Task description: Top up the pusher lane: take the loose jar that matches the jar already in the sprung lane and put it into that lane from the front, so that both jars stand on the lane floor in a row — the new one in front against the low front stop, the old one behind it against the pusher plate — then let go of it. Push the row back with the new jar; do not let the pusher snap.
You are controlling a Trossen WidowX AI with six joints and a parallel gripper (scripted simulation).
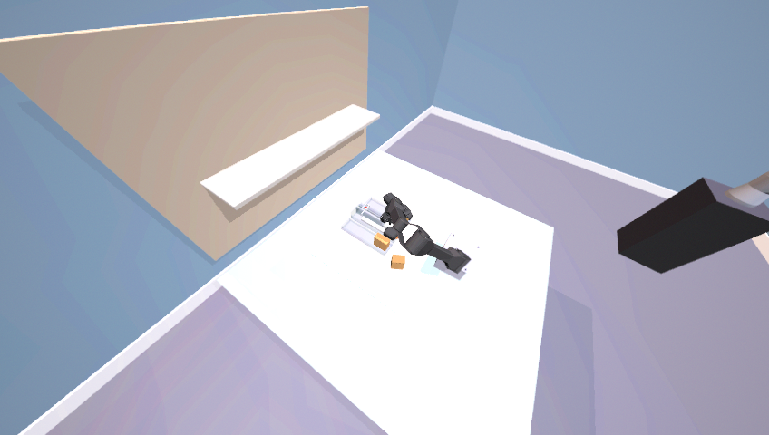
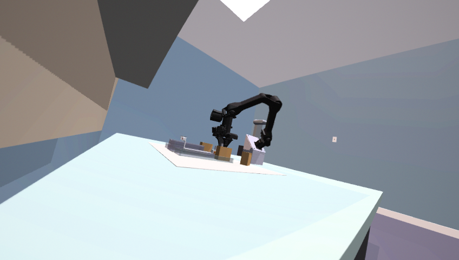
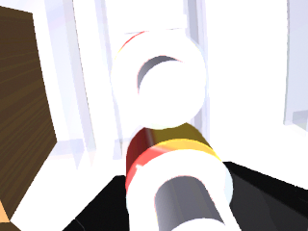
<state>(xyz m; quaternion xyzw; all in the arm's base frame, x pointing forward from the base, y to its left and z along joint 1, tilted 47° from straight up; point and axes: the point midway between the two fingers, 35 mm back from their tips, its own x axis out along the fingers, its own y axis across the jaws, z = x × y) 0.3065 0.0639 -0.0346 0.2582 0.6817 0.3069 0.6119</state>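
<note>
My gripper tip is now 170 mm short of the lane, 20 mm to the left of it and 30 mm above it. From my gripper tip the other things lie so: white plate 150 mm ahead, 20 mm to the right; then wall shelf 530 mm ahead, 20 mm to the left, 310 mm above.
</note>
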